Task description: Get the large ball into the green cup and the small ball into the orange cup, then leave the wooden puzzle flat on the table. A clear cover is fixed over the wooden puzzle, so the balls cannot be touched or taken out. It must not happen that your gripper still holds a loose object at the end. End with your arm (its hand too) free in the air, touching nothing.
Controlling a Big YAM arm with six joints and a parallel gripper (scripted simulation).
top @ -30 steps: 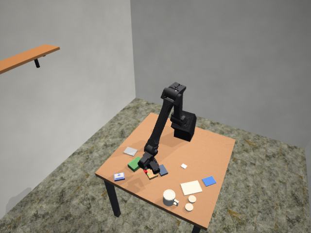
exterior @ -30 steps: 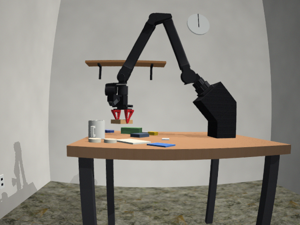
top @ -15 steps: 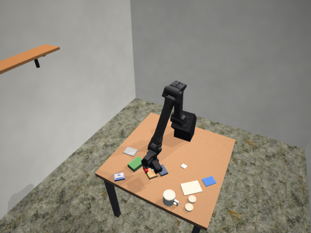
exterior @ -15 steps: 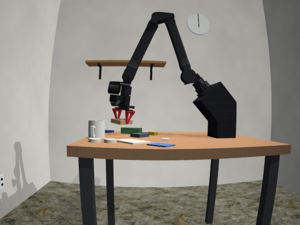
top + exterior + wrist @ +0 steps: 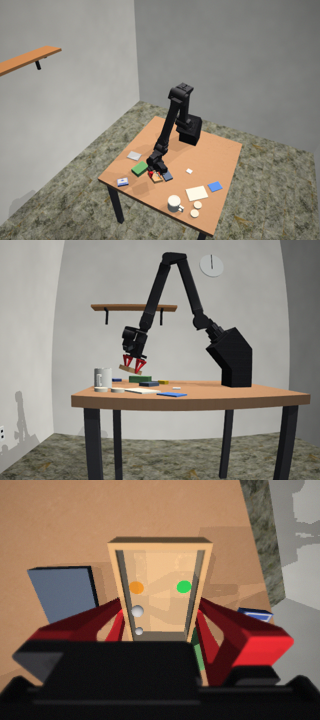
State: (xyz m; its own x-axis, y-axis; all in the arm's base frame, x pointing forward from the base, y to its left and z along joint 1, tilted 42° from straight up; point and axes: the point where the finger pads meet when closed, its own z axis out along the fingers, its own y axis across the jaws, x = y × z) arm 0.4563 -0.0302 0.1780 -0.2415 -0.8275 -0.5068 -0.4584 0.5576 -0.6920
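The wooden puzzle lies right at my hand. From my hand the other things lie so: yellow block: 17 cm behind, 10 cm to the right, 7 cm below; dark blue block: 10 cm behind, 4 cm to the left, 7 cm below; green block: 4 cm behind, 16 cm to the right, 6 cm below.
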